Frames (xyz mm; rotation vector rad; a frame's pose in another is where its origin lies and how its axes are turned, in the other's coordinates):
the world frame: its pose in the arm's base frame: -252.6 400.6 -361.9 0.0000 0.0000 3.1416
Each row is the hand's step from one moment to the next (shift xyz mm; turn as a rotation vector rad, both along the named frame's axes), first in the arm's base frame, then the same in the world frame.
Working: the arm's base frame: its pose in the world frame: -252.6 400.6 361.9 0.0000 0.0000 3.1416

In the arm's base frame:
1: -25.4 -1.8 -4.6 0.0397 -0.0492 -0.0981
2: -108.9 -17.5 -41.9 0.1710 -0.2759 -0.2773
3: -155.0 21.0 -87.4 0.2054 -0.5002 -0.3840
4: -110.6 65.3 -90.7 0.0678 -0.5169 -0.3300
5: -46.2 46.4 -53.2 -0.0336 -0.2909 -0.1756
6: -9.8 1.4 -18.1 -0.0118 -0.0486 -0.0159
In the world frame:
1: 25.4 1.8 -4.6 -0.0397 0.0492 -0.0981
2: 108.9 17.5 -41.9 -0.1710 0.2759 -0.2773
3: 155.0 -21.0 -87.4 -0.2054 0.5002 -0.3840
4: 110.6 -65.3 -90.7 -0.0678 0.5169 -0.3300
5: 46.2 -46.4 -53.2 0.0336 0.2909 -0.1756
6: 9.8 -1.4 -18.1 0.0118 0.0486 -0.0159

